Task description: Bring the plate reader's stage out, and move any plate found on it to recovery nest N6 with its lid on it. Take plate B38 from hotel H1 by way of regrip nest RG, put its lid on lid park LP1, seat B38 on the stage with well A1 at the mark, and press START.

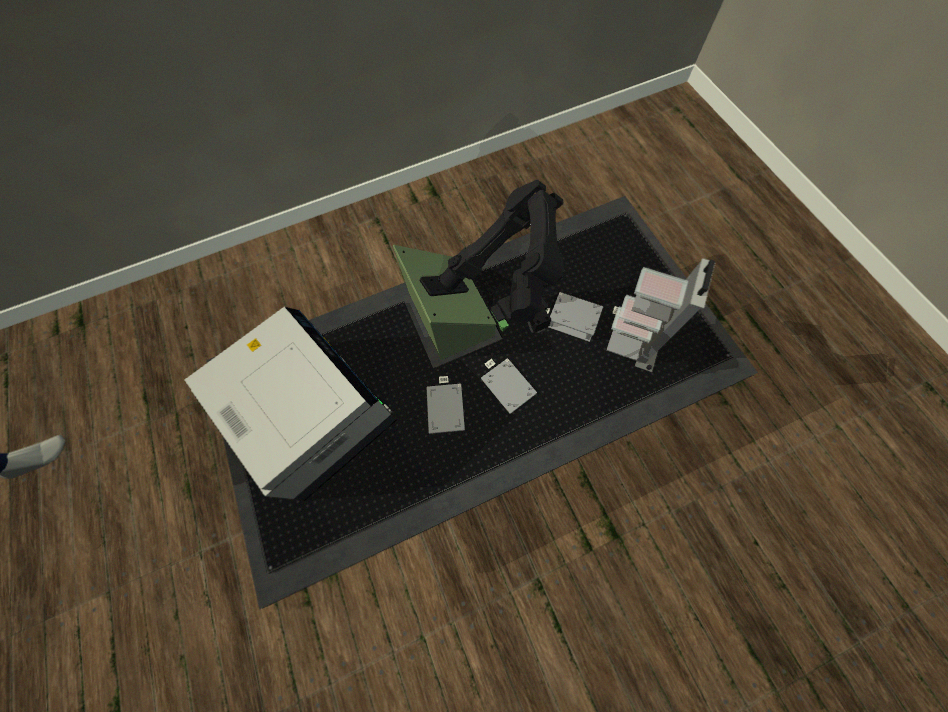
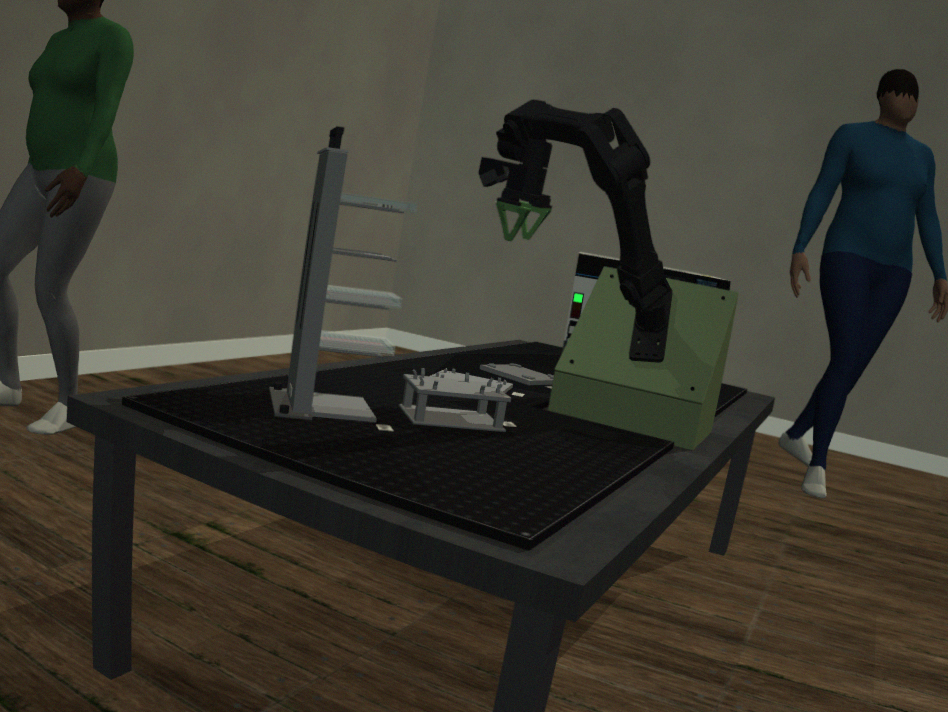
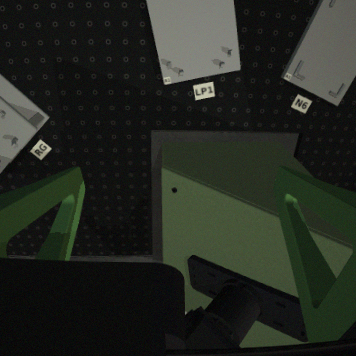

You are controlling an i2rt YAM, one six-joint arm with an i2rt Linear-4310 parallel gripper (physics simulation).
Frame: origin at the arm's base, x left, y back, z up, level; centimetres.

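Seen in the pictures: gripper, fingertip midpoint: [image 1: 516,323] [image 2: 517,239] [image 3: 178,176]; arm's base at its link origin: [image 1: 444,286] [image 2: 651,324] [image 3: 245,293].
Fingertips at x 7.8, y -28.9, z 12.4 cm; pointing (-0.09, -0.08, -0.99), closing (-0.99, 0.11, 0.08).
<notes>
Pixels of each thing's top centre, then the offset from my fingertips to it. "spot": a spot on its surface instead.
- white plate reader at its top centre: [image 2: 651,265] [image 1: 275,388] dx -65.9, dy +20.7, dz -1.1 cm
- Regrip nest RG at its top centre: [image 2: 457,376] [image 1: 577,310] dx +28.5, dy +1.2, dz -24.5 cm
- lid park LP1 at its top centre: [image 3: 194,20] [image 2: 471,375] [image 1: 508,384] dx -5.5, dy -6.6, dz -30.1 cm
- recovery nest N6 at its top centre: [image 3: 339,46] [image 2: 521,369] [image 1: 445,407] dx -28.1, dy -1.4, dz -30.3 cm
- green button at a spot on its surface: [image 2: 577,298] spot: dx -44.3, dy +5.9, dz -12.4 cm
My gripper [image 2: 518,236] [image 3: 178,176] is open and empty, high above the bench beside the arm's green base. The white plate reader [image 1: 283,390] stands at the left; no stage shows outside it. Hotel H1 [image 1: 675,324] [image 2: 316,291] holds several plates on its shelves, among them a pink-topped one [image 1: 662,285]; their labels cannot be read, so B38 cannot be told apart. Regrip nest RG [image 1: 576,314] [image 2: 458,383] [image 3: 19,124], lid park LP1 [image 1: 508,385] [image 3: 197,37] and recovery nest N6 [image 1: 445,407] [image 3: 324,55] bear no plate or lid.
The green arm base [image 1: 459,314] [image 2: 636,383] [image 3: 220,220] stands between the reader and RG at the bench's rear. The hotel's tall post rises beyond RG. The reader's screen and a green button [image 2: 577,298] show behind the base. Two people [image 2: 76,107] [image 2: 873,199] stand away from the table.
</notes>
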